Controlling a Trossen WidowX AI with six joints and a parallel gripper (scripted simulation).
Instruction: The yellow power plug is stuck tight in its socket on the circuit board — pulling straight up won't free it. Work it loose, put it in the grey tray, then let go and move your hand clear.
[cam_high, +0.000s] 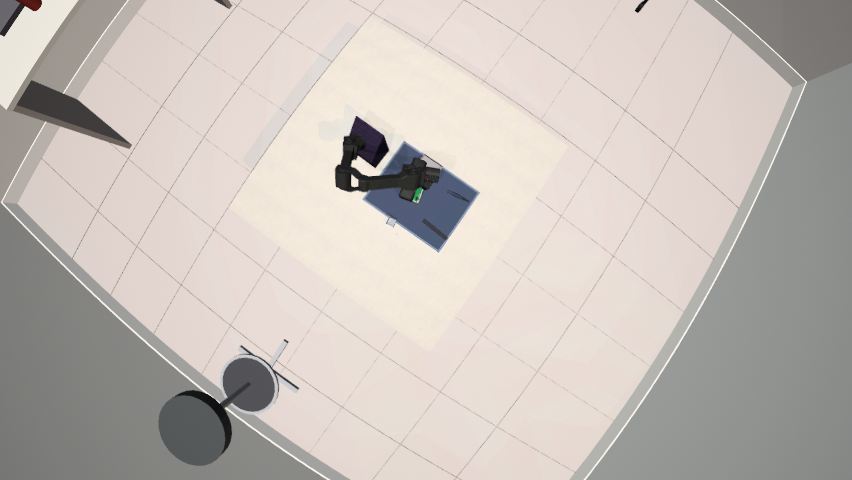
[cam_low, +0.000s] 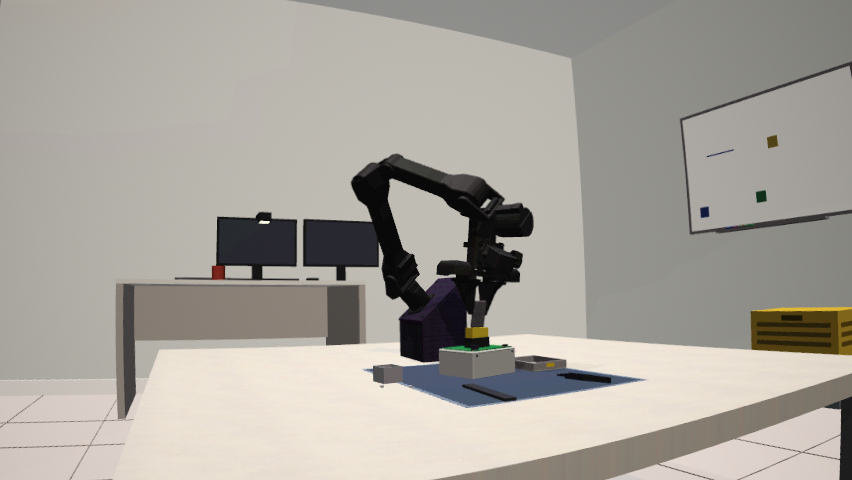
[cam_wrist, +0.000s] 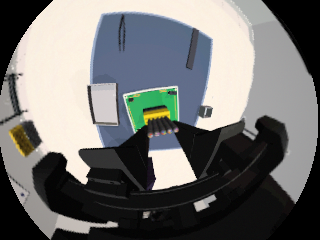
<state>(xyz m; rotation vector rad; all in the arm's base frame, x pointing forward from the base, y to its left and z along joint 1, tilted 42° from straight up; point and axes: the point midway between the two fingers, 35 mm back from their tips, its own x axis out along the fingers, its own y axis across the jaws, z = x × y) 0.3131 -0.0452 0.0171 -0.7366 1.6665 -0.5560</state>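
My gripper tip is now 30 mm above the yellow power plug. Round my gripper tip: grey tray 10 mm ahead, 140 mm to the left, 120 mm below; blue mat 50 mm ahead, 10 mm to the right, 120 mm below.
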